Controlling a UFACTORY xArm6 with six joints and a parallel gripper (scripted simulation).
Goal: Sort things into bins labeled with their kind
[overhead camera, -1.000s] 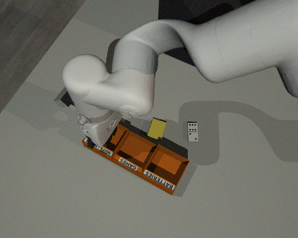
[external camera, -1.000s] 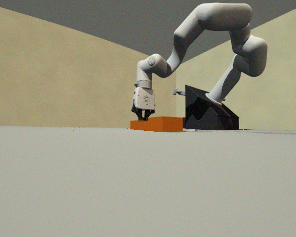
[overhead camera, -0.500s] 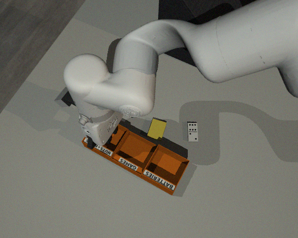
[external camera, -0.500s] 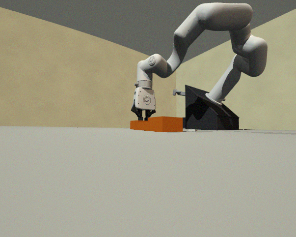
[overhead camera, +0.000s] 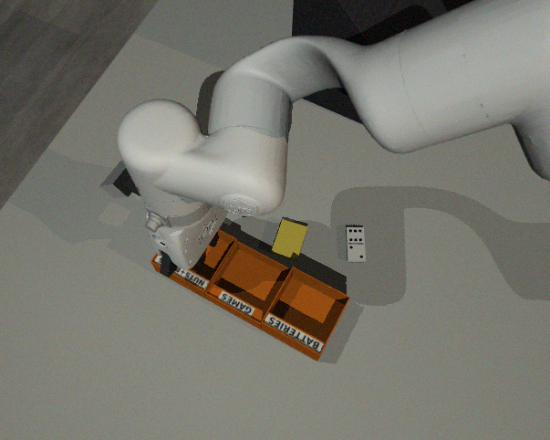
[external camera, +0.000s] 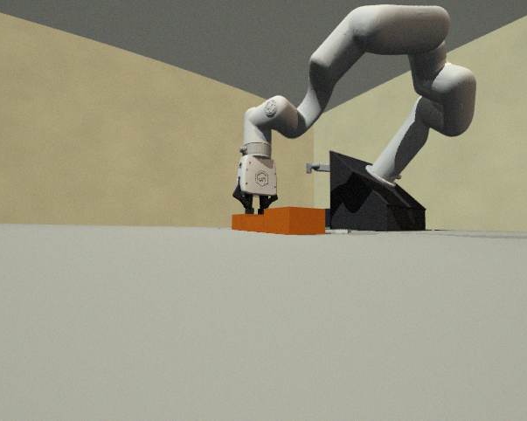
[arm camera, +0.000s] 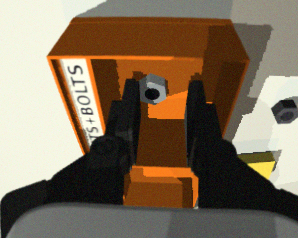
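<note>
My hand is 1 cm short of the silver nut and 3 cm above it. From my hand the other things lie so: black hex nut 9 cm behind, 2 cm to the left, 3 cm below; yellow block 8 cm behind, 10 cm to the left, 3 cm below; orange battery 9 cm behind, 5 cm to the right, 3 cm below.
</note>
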